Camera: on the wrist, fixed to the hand. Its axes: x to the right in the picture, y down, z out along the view.
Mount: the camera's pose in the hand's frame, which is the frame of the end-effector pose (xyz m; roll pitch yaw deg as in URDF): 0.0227 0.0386 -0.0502 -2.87 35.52 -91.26
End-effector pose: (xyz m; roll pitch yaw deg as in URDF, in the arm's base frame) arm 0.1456 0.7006 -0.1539 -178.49 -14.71 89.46
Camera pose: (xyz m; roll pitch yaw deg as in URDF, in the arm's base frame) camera 0.1856 0.7097 -0.1006 158.96 -35.31 -168.50
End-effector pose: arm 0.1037 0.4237 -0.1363 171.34 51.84 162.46
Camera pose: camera 0.0580 0.4702 -0.1199 -127.34 -17.05 -128.64
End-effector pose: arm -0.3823 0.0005 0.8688 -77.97 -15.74 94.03
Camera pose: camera -0.3438 0.0382 0.8286 19.58 -40.14 -11.16
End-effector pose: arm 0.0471 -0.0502 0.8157 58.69 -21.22 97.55
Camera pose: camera -0.0178 -0.0400 0.8303 99.09 69.39 109.61
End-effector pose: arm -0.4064 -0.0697 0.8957 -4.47 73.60 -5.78
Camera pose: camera -0.4472 -0.0308 0.8589 -78.02 7.38 -126.05
